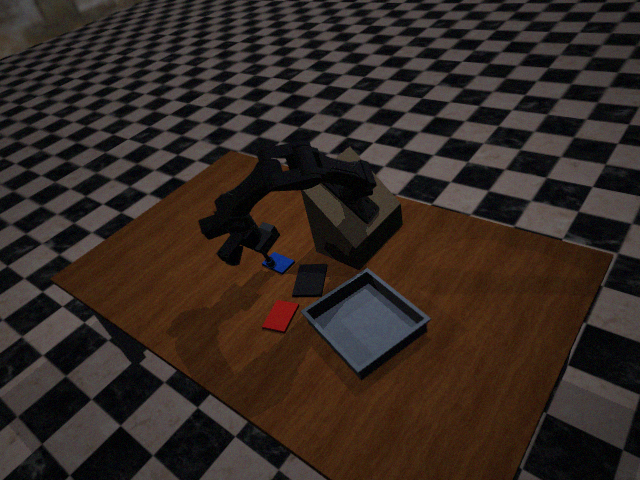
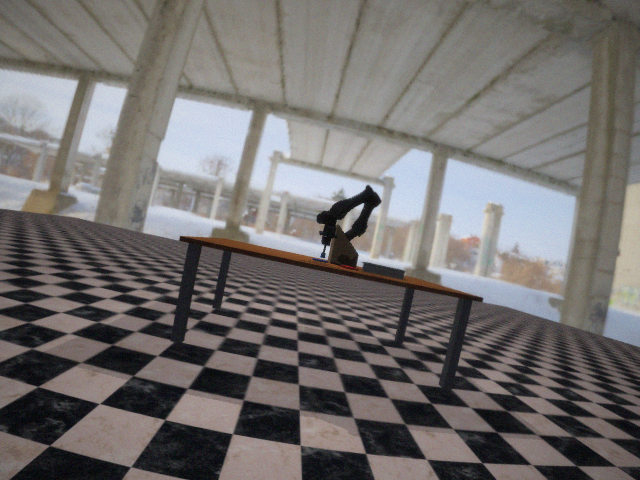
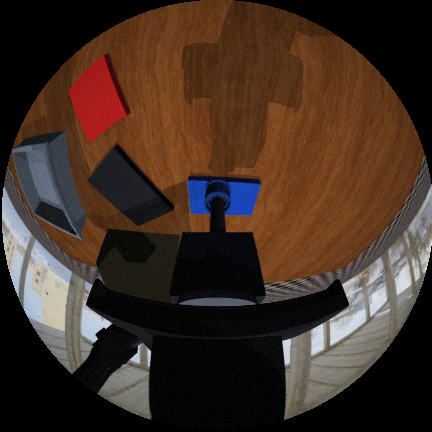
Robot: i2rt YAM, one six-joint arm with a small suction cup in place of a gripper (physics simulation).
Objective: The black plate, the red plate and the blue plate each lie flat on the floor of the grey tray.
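Places are measured from the arm's base along level axes (x left, y down, z back), in metres.
Pixels of known places: hand, its tool point: (image 1: pixel 272 264) (image 2: pixel 322 257) (image 3: pixel 217 190); arm's base, origin of its link: (image 1: pixel 348 194) (image 2: pixel 345 238).
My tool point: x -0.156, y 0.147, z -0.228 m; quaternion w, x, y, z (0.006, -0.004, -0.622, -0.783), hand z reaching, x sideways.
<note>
Ahead of a thing's pixels: the offset from my tool point to its top centre. Level surfaces: height alone.
The blue plate @[dy +0.018, dx -0.007, dz +0.030 m] (image 1: pixel 282 263) (image 3: pixel 243 197) lies flat on the wooden table @[dy +0.028 m] (image 1: pixel 439 361) (image 3: pixel 322 160) (image 2: pixel 248 248). My suction cup (image 1: pixel 265 258) (image 3: pixel 217 192) (image 2: pixel 323 253) points down at the middle of the blue plate, at or just above its top; I cannot tell if it touches. It holds nothing. The black plate @[dy +0.018, dx +0.130, dz +0.014 m] (image 1: pixel 310 280) (image 3: pixel 128 185) lies flat beside the blue one, toward the grey tray @[dy -0.022, dx +0.361, dz -0.058 m] (image 1: pixel 361 323) (image 3: pixel 36 173) (image 2: pixel 383 270). The red plate @[dy +0.018, dx +0.135, dz -0.134 m] (image 1: pixel 280 315) (image 3: pixel 96 98) lies flat on the table just left of the tray. Nothing lies in the tray.
The arm's tan base block (image 1: pixel 335 227) (image 3: pixel 137 261) stands behind the plates and the tray. The table stands on dark legs over a checkered floor.
</note>
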